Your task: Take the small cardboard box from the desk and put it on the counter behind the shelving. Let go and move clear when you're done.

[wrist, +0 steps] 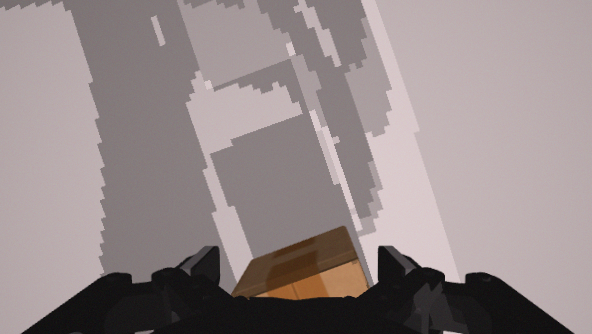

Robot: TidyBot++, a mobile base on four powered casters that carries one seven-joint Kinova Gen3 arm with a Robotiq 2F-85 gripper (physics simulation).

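Places are measured from the arm's base along level axes (x ahead, y left, z up), in metres.
Where they show: gripper, between the fingertips: [298,264].
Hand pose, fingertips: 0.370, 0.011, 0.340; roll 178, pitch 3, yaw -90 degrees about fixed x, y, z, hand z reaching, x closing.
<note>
After its pixels a point has its place, as x, y, z.
The small cardboard box [310,262] @[0.382, 0.004, 0.366] shows at the bottom centre of the wrist view, brown with a strip of darker tape. It lies turned a little against the gripper, with one side in shade and part of its lit top in view. Its near part is hidden behind the gripper's dark body. My gripper [298,264] @[0.370, 0.011, 0.340] is open, with one finger to the left of the box and one to the right, and a gap shows on each side. How far the fingertips are above the box I cannot tell. The counter and the shelving do not show in this view.
A pale, plain surface [510,125] @[0.445, -0.109, 0.324] spreads around the box. Blocky grey shadows and lighter bands cross it beyond and to the left of the box.
</note>
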